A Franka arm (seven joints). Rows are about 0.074 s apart.
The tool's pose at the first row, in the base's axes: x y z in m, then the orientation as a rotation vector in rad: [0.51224 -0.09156 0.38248 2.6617 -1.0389 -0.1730]
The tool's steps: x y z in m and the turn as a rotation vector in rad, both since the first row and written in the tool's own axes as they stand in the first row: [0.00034 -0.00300 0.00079 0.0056 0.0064 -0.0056]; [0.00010 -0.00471 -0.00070 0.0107 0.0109 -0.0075]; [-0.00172 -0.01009 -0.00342 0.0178 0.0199 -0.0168]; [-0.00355 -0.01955 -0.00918 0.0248 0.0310 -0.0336]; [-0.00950 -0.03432 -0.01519 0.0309 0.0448 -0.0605]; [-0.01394 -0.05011 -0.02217 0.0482 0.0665 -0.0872]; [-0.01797 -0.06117 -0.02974 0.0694 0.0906 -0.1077]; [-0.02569 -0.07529 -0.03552 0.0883 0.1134 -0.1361]
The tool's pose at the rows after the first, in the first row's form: [0.51426 -0.08985 0.38083 2.6687 -1.0316 -0.1628]; [0.51550 -0.08817 0.38174 2.6734 -1.0295 -0.1547]; [0.51821 -0.08257 0.38274 2.6832 -1.0169 -0.1410]; [0.52418 -0.07345 0.38543 2.6964 -0.9936 -0.1261]; [0.53060 -0.05775 0.38680 2.7134 -0.9556 -0.1099]; [0.53899 -0.04215 0.38878 2.7379 -0.9187 -0.0773]; [0.54476 -0.03003 0.39274 2.7613 -0.8900 -0.0380]; [0.54942 -0.01363 0.39411 2.7861 -0.8499 -0.0030]
